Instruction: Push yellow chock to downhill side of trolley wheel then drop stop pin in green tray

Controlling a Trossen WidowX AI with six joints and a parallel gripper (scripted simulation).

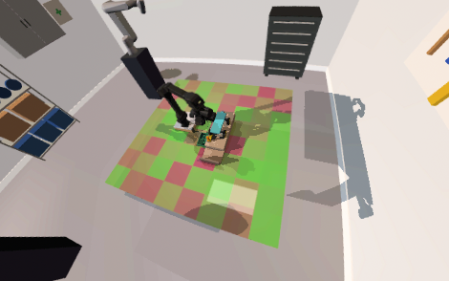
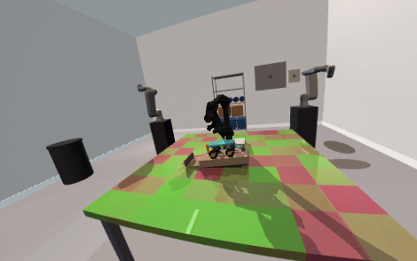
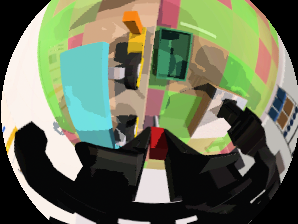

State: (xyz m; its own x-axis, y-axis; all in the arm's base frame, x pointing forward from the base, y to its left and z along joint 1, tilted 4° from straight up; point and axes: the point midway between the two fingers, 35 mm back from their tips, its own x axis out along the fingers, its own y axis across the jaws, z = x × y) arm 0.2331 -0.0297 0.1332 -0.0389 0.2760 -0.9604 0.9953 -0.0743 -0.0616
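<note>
Now: gripper tip 30 mm past the green tray, 90 mm to the left of it and 160 mm above it. Round my gripper tip: red-headed stop pin: right at my gripper tip; yellow chock: 40 mm ahead, 100 mm to the right, 70 mm below; trolley: 100 mm ahead, 40 mm below.
</note>
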